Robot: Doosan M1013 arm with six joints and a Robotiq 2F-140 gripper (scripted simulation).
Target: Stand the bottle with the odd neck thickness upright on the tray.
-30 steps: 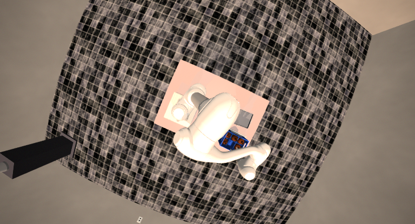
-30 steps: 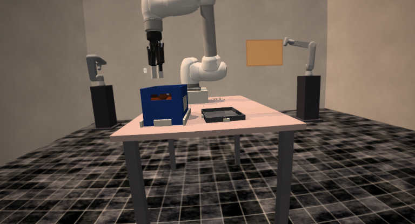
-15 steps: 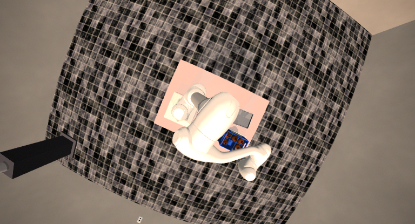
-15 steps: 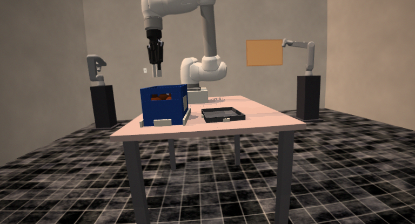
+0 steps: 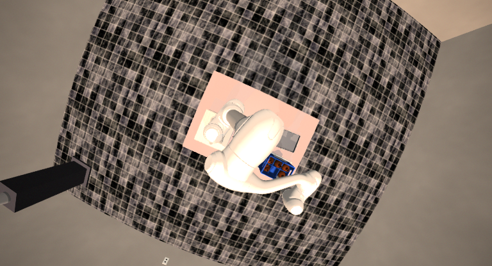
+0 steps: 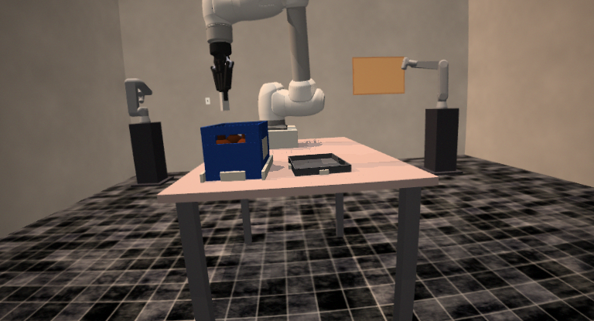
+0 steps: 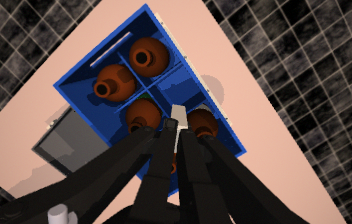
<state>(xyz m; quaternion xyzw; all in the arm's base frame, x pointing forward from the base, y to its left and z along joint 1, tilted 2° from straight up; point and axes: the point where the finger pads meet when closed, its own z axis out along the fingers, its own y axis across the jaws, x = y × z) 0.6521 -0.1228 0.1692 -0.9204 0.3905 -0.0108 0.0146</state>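
Right now my hand is 17 cm above the blue crate and 4 cm to the right of it. The rest, counted from my hand: dark tray: 32 cm to the left, 25 cm below, 1 cm behind; bottle: 17 cm below, 9 cm to the left, 9 cm behind.
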